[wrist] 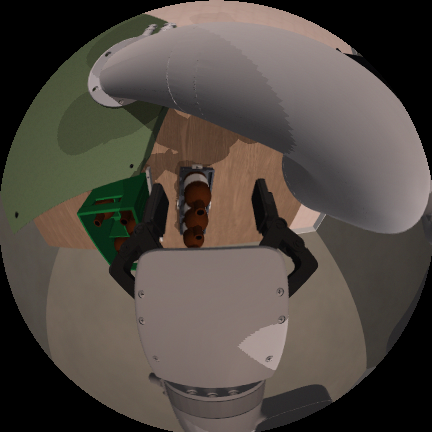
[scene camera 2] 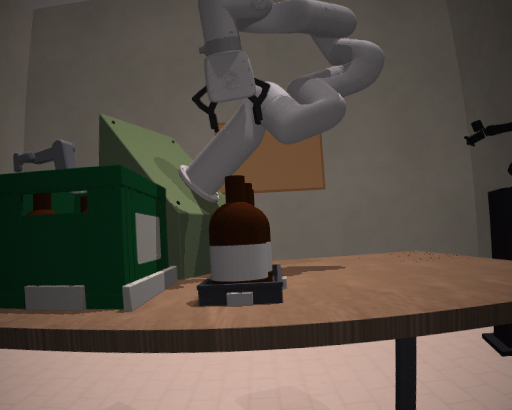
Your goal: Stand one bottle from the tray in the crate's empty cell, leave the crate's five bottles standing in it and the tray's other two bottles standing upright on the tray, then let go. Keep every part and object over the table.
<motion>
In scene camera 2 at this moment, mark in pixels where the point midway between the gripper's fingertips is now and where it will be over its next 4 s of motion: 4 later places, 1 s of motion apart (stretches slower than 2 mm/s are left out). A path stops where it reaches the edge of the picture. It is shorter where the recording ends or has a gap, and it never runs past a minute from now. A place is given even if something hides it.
My gripper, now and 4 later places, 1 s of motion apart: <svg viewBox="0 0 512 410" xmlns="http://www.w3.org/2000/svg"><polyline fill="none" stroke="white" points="237,128 237,127 236,121 234,122 230,139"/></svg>
</motion>
